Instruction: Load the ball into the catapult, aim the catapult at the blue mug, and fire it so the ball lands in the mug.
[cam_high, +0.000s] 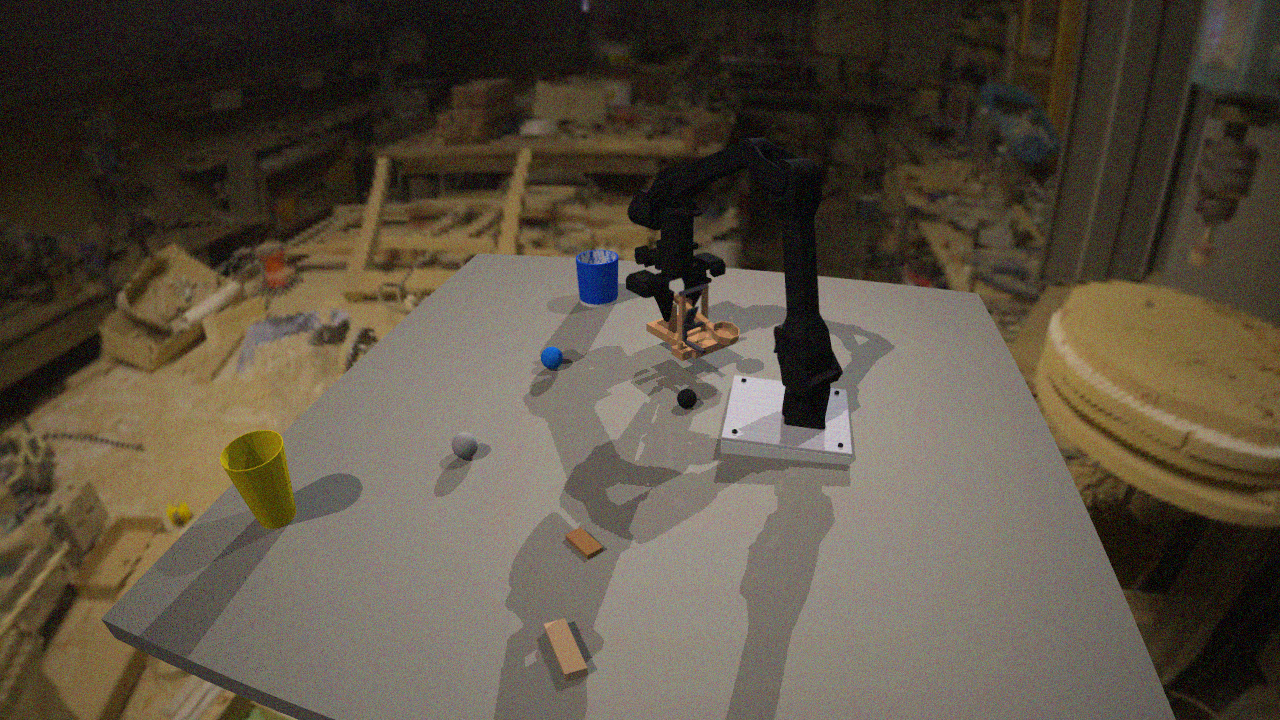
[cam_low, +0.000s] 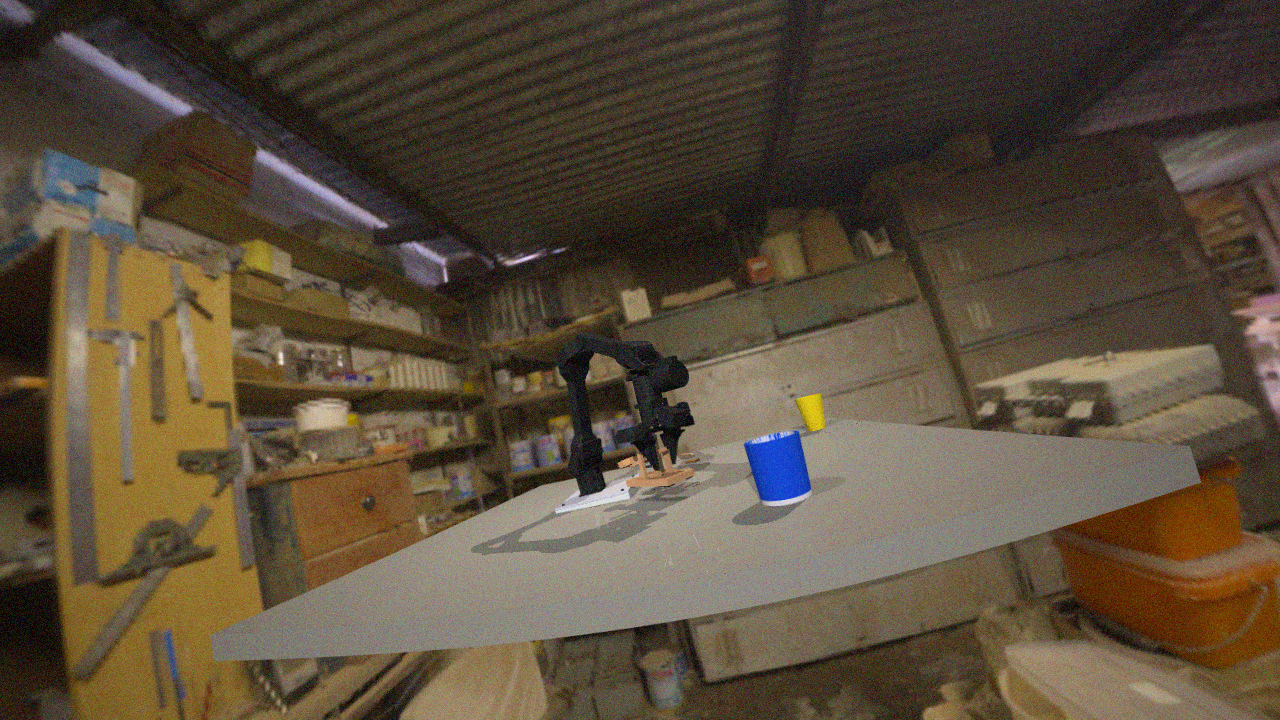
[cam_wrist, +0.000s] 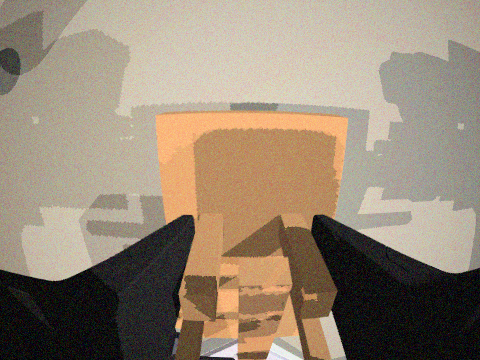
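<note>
Right now my gripper tip is 190 mm to the right of the black ball, 50 mm past it and 50 mm above it. Round my gripper tip: blue ball 210 mm ahead, 100 mm to the left, 50 mm below; then blue mug 210 mm ahead, 200 mm to the right, 40 mm below; then wooden catapult 60 mm to the left, 50 mm behind, 20 mm above.
</note>
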